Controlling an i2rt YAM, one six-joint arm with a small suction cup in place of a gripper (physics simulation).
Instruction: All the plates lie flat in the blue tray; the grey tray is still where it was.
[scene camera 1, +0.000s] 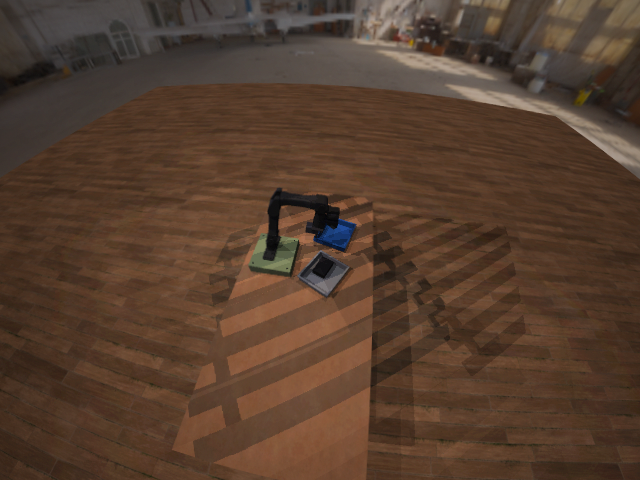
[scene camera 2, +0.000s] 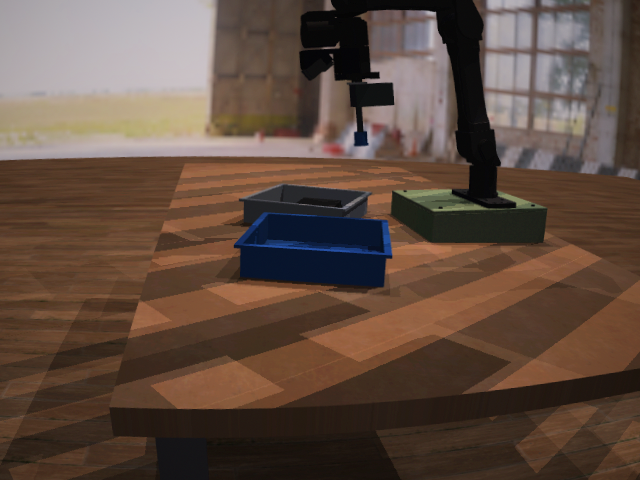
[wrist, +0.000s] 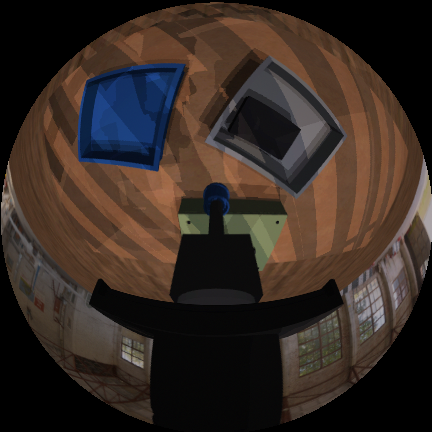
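Where they show: hand at its tool point: (scene camera 1: 315, 239) (scene camera 2: 361, 145) (wrist: 215, 194); arm's base at its link origin: (scene camera 1: 271, 247) (scene camera 2: 482, 200).
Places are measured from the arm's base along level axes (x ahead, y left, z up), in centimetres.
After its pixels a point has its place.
A black rectangular plate (scene camera 1: 323, 267) {x 35.5, y -8.7, z -2.8 cm} (scene camera 2: 320, 202) {x 34.3, y -8.5, z -2.8 cm} (wrist: 267, 129) {x 35.0, y -7.4, z -2.8 cm} lies in the grey tray (scene camera 1: 336, 279) {x 44.5, y -14.0, z -6.5 cm} (scene camera 2: 253, 208) {x 48.8, y -5.9, z -3.7 cm} (wrist: 265, 84) {x 45.3, y -7.5, z -6.5 cm}, towards one side; whether it is one plate or several stacked, I cannot tell. The blue tray (scene camera 1: 338, 236) {x 42.7, y 21.4, z -6.5 cm} (scene camera 2: 310, 268) {x 43.9, y 33.3, z -4.8 cm} (wrist: 125, 110) {x 41.0, y 21.9, z -6.5 cm} stands apart from the grey tray, and I see no plate in it. My gripper, a small blue suction cup (scene camera 2: 360, 138) (wrist: 216, 193), hangs high above the table with nothing on it. In the wrist view it shows below the gap between the trays. The arm hides the cup in scene camera 1.
The arm stands on a green base block (scene camera 1: 283, 262) {x 10.2, y -10.0, z -0.7 cm} (scene camera 2: 485, 225) {x 4.3, y 10.7, z -3.3 cm} (wrist: 255, 227) {x 11.5, y -8.3, z -0.7 cm}, beside both trays. Both trays have raised walls. The table edge (scene camera 2: 310, 422) {x 50.3, y 69.0, z -8.5 cm} runs along the front in scene camera 2. Striped shadows cross the table.
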